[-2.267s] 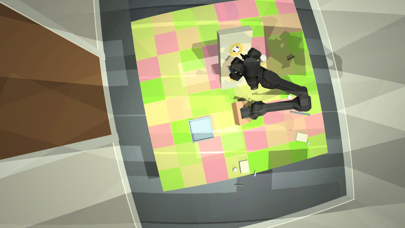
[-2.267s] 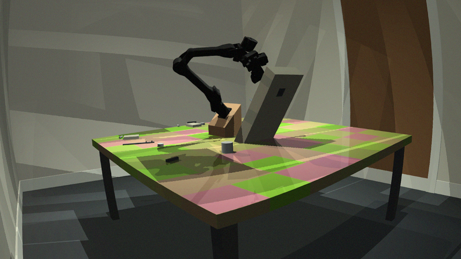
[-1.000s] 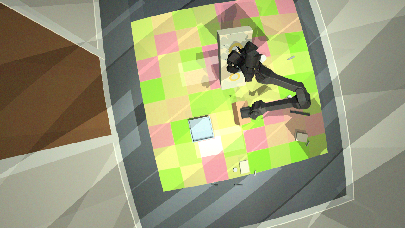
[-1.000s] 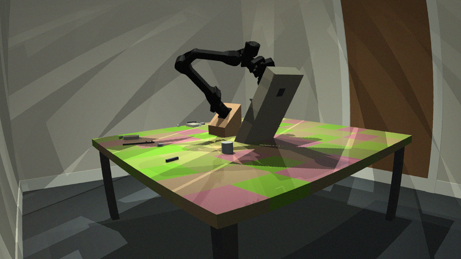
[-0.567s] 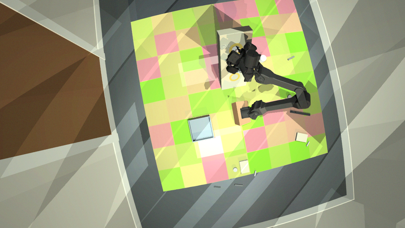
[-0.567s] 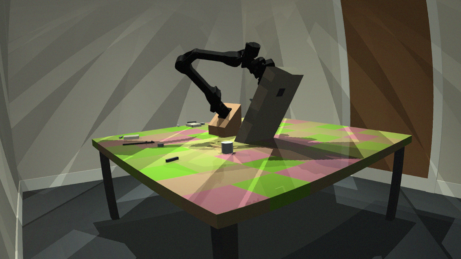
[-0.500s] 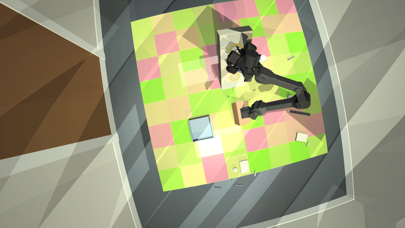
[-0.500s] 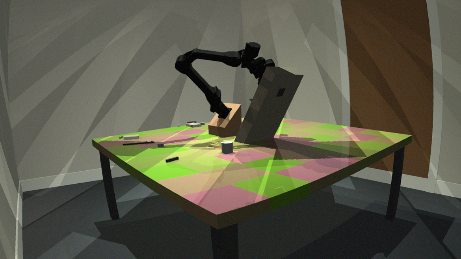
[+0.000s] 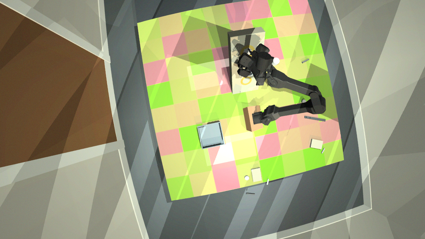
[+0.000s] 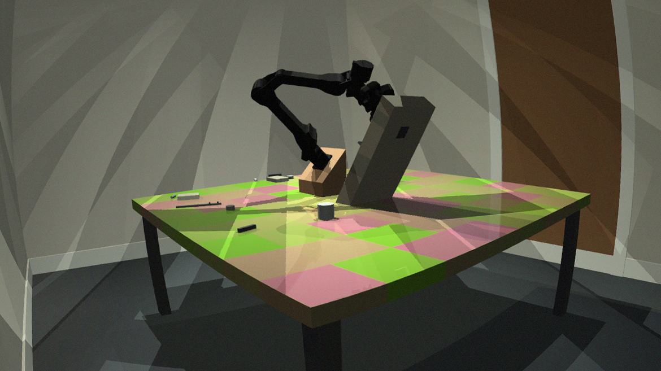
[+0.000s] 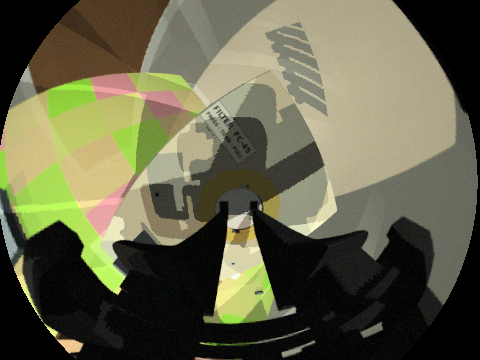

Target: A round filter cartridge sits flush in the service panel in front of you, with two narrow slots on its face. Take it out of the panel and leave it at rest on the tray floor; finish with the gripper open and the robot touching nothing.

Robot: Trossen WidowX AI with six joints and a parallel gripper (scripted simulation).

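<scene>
Now: the round grey filter cartridge 2 cm ahead of my gripper tip and 1 cm below it. The rest, counted from my gripper tip: grey square tray 42 cm behind, 27 cm to the left, 25 cm below; beige service panel 3 cm behind, 9 cm below.
</scene>
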